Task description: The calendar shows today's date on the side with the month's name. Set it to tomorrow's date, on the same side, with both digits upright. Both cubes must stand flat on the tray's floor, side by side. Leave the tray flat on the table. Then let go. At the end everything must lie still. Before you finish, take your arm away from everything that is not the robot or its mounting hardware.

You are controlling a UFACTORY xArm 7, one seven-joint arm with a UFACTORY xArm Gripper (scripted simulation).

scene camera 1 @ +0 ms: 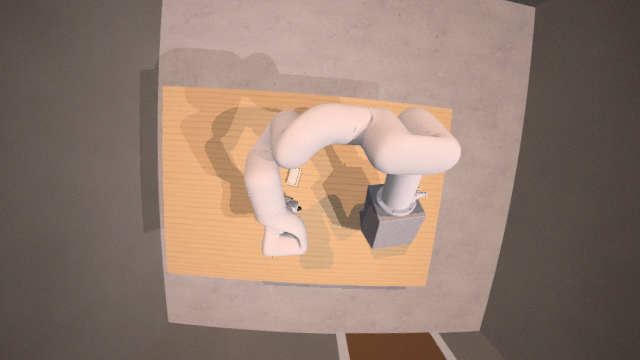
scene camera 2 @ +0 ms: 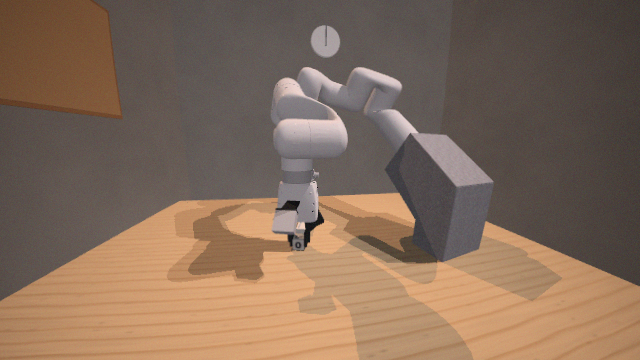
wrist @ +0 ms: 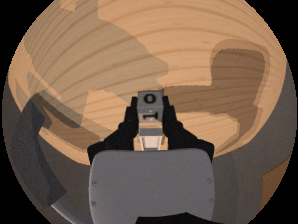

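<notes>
Here is my gripper [scene camera 2: 299,244], in sight of that scene camera. The wrist view has it as well, and there I find my gripper [wrist: 150,104].
</notes>
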